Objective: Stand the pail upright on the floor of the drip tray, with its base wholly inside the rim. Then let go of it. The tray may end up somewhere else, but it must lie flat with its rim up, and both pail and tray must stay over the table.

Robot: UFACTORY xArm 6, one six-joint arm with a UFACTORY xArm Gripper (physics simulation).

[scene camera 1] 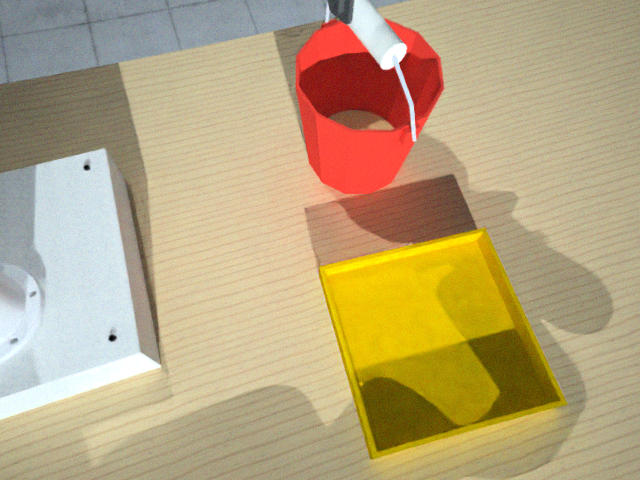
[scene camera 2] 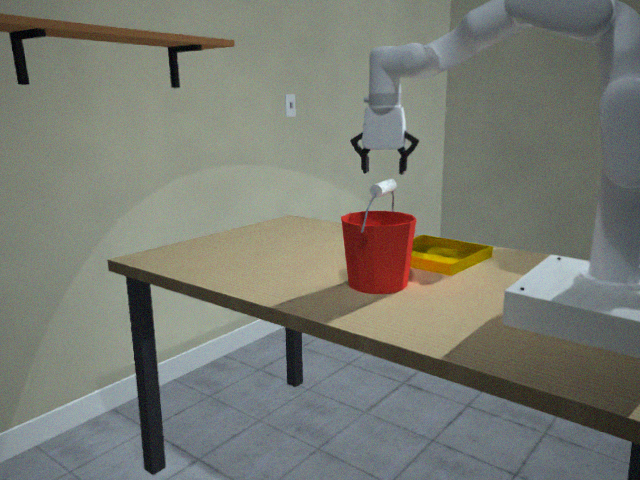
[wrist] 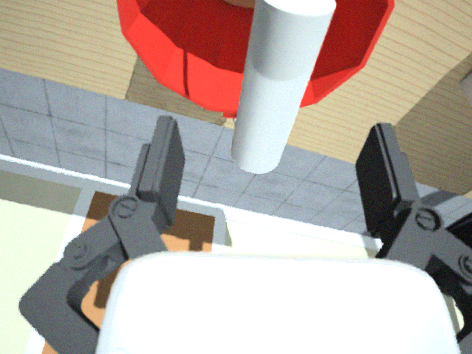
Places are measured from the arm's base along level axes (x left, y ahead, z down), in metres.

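Pixels of known places: gripper, between the fingertips: (scene camera 2: pixel 383 173) (wrist: pixel 272 139); arm's base, origin of its link: (scene camera 2: pixel 612 279).
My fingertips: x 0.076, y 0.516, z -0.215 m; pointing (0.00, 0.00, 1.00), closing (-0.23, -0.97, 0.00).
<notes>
For each thing: its top centre in the pictures, then the offset to it from my fingertips. Level surfaces: height alone.
- white grip, centre of its top: (wrist: pixel 272 113) (scene camera 1: pixel 369 12) (scene camera 2: pixel 383 181) dx +0.003, dy -0.001, dz +0.020 m
- yellow drip tray, centre of its top: (scene camera 1: pixel 434 330) (scene camera 2: pixel 435 248) dx -0.304, dy -0.029, dz +0.262 m
- wooden table, height of its surface: dz +0.294 m
A red pail (scene camera 1: pixel 356 160) (scene camera 2: pixel 379 253) (wrist: pixel 210 85) stands upright on the table, beside the drip tray. Its wire handle stands raised, with a white grip (scene camera 1: pixel 379 38) (scene camera 2: pixel 383 187) (wrist: pixel 282 75) above the pail's mouth. The yellow drip tray (scene camera 1: pixel 345 343) (scene camera 2: pixel 467 261) lies flat, rim up, with no pail on its floor. My gripper (scene camera 2: pixel 384 172) (wrist: pixel 272 139) is open and empty. It hangs a little above the white grip in the scene camera 2 view. In the wrist view the grip shows between the two fingers' lines, lower than the fingertips.
The wooden table (scene camera 1: pixel 222 217) (scene camera 2: pixel 222 263) carries the white robot base (scene camera 1: pixel 82 268) (scene camera 2: pixel 547 294) on the side across from the pail. A table edge runs behind the pail in the scene camera 1 view. A wall shelf (scene camera 2: pixel 118 36) hangs at the upper left in the scene camera 2 view.
</notes>
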